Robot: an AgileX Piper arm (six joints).
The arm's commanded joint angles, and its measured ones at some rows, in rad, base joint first. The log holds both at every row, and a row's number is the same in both.
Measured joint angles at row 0:
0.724, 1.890, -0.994, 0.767, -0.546, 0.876
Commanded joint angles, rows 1 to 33:
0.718, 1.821, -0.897, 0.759, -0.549, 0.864
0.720, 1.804, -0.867, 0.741, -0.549, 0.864
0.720, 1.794, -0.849, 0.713, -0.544, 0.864
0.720, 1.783, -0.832, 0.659, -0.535, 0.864
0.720, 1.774, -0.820, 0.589, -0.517, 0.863
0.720, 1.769, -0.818, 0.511, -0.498, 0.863
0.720, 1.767, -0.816, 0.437, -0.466, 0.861
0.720, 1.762, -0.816, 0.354, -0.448, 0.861
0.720, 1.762, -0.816, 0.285, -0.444, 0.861
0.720, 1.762, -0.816, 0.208, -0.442, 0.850
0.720, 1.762, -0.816, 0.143, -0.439, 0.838
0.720, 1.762, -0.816, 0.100, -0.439, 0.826
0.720, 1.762, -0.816, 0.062, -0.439, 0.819
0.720, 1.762, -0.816, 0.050, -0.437, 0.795
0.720, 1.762, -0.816, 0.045, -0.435, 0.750
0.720, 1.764, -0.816, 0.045, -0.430, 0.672
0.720, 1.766, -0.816, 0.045, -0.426, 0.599
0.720, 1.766, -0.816, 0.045, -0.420, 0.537
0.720, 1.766, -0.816, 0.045, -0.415, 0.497
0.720, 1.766, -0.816, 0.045, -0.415, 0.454
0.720, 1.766, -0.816, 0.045, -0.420, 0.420
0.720, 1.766, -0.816, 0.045, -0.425, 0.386
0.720, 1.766, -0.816, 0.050, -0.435, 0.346
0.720, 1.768, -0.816, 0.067, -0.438, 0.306
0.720, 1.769, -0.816, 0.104, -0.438, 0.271
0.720, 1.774, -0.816, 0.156, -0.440, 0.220
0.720, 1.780, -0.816, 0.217, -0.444, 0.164
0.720, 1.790, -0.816, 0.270, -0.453, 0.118
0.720, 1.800, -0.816, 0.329, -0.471, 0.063
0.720, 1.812, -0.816, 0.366, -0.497, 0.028
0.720, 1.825, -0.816, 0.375, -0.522, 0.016
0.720, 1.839, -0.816, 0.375, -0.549, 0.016
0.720, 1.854, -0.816, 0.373, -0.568, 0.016
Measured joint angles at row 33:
0.723, 1.807, -0.819, 0.315, -0.481, 0.085
